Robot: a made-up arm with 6 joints.
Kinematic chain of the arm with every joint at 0, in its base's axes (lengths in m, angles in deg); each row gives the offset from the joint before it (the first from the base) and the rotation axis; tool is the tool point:
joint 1: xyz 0 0 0.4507 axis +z
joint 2: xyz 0 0 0 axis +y
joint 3: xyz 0 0 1.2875 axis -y
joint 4: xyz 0 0 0 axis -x
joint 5: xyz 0.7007 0 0 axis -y
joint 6: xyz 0 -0.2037 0 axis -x
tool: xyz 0 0 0
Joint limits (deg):
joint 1: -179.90..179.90
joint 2: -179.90..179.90
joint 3: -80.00..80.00
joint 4: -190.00..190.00
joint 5: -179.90..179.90
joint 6: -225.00..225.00
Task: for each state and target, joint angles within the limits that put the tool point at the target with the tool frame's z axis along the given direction. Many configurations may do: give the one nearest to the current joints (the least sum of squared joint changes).
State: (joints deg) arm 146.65 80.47 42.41 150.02 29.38 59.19
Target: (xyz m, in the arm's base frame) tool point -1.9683 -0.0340 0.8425 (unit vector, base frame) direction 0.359 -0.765 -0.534
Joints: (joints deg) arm 179.01 74.91 64.05 109.51 16.17 17.89
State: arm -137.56 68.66 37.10 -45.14 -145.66 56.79
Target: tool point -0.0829 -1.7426 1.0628 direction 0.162 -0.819 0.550
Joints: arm -91.68 53.31 56.88 -81.05 -97.15 31.42
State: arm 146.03 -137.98 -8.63 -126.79 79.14 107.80
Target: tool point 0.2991 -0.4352 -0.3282 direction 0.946 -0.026 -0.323
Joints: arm 140.04 -179.78 -33.24 -133.98 83.75 116.32
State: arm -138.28 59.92 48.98 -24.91 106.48 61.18
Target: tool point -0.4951 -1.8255 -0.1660 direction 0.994 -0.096 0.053
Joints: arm -99.00 104.08 79.23 -2.78 108.41 85.33
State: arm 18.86 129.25 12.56 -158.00 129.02 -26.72
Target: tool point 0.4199 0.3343 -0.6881 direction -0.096 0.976 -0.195
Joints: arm 20.92 123.27 -9.33 -142.82 177.81 -33.98
